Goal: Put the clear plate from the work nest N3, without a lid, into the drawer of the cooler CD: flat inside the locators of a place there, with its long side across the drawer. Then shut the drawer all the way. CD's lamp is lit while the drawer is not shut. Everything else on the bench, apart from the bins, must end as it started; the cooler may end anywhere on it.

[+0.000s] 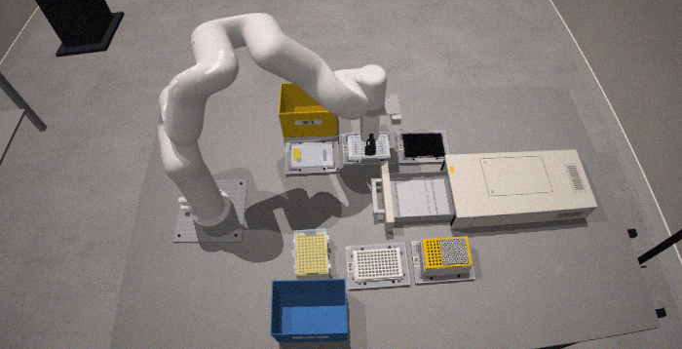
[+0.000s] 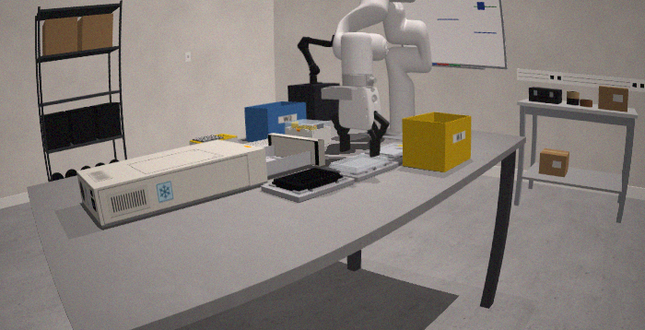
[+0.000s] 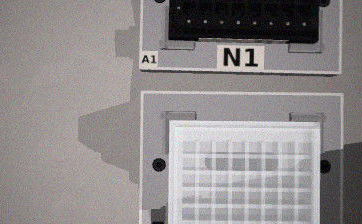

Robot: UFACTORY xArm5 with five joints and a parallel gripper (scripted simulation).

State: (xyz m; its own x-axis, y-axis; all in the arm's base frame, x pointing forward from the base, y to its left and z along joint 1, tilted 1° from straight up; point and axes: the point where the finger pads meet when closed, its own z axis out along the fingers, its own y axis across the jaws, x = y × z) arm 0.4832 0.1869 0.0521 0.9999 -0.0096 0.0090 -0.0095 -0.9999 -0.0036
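My hand is 3 cm above the clear plate. From my hand the other things lie so: grey nest (5 cm below); then black plate (17 cm ahead, 3 cm below); then flat lid (18 cm behind, 2 cm to the right, 3 cm below).
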